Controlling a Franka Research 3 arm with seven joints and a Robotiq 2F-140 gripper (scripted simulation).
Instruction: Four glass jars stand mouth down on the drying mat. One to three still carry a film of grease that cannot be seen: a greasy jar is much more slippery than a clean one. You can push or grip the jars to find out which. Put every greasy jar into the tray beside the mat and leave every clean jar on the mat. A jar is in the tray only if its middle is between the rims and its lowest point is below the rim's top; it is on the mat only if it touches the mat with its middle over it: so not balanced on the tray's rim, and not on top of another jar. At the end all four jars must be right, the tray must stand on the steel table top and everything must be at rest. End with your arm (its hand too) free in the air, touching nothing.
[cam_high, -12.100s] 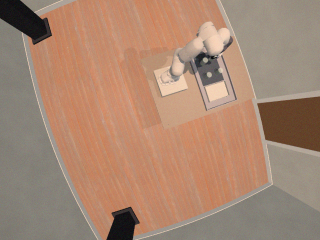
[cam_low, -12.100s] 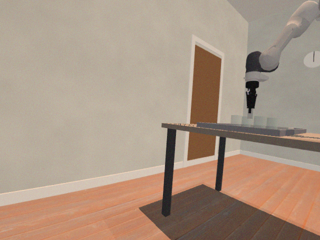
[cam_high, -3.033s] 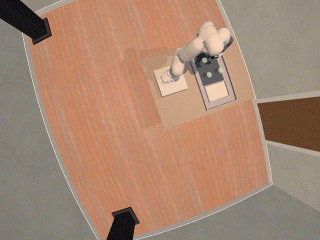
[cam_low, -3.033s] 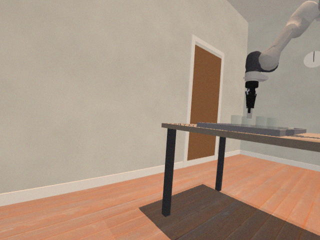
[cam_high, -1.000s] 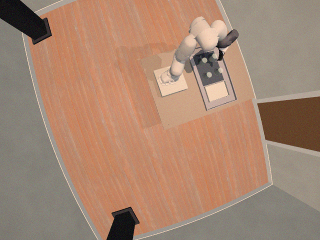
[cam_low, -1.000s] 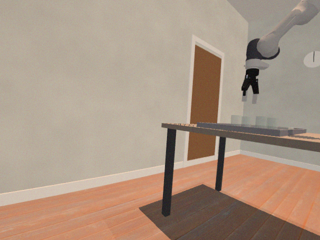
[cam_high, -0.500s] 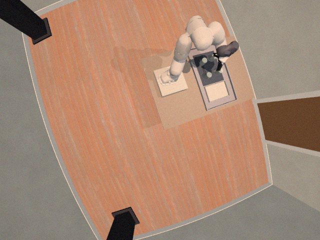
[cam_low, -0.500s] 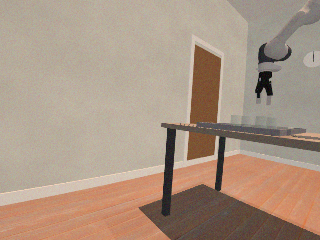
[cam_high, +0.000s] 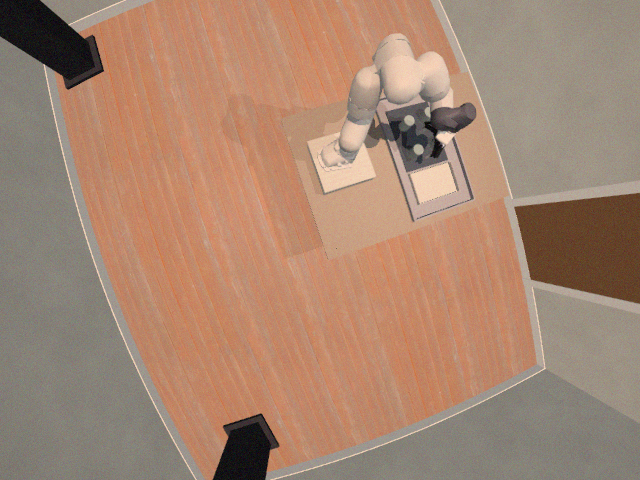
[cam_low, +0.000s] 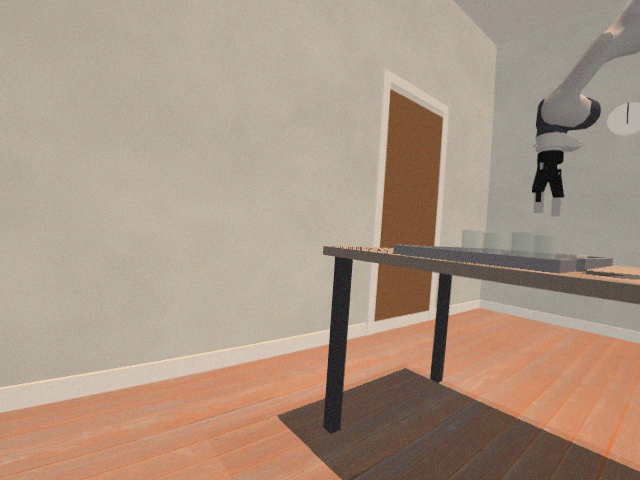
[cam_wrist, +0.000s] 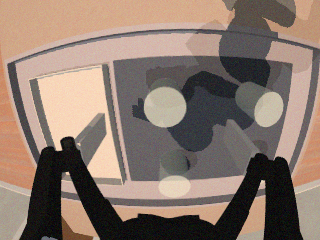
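My hand is 9 cm short of the grey drying mat, 10 cm to the right of it and 17 cm above it. The rest, counted from my hand: tray (7 cm ahead, 22 cm to the right, 17 cm below).
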